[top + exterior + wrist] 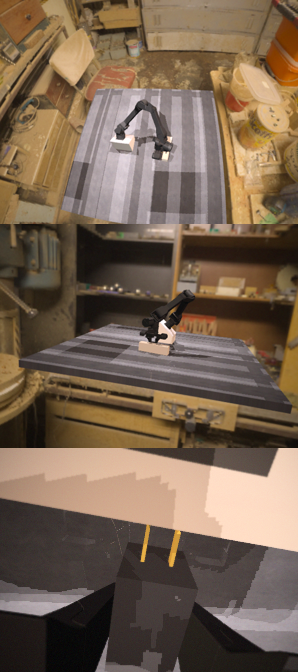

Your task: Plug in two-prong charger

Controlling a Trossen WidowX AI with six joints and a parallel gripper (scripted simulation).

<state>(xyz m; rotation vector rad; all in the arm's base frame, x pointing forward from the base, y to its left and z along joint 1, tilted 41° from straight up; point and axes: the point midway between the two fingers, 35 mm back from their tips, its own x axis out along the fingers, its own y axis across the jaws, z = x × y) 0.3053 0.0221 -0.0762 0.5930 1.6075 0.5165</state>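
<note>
My gripper tip is 2 cm short of the dark grey rectangular block and 1 cm below it.
</note>
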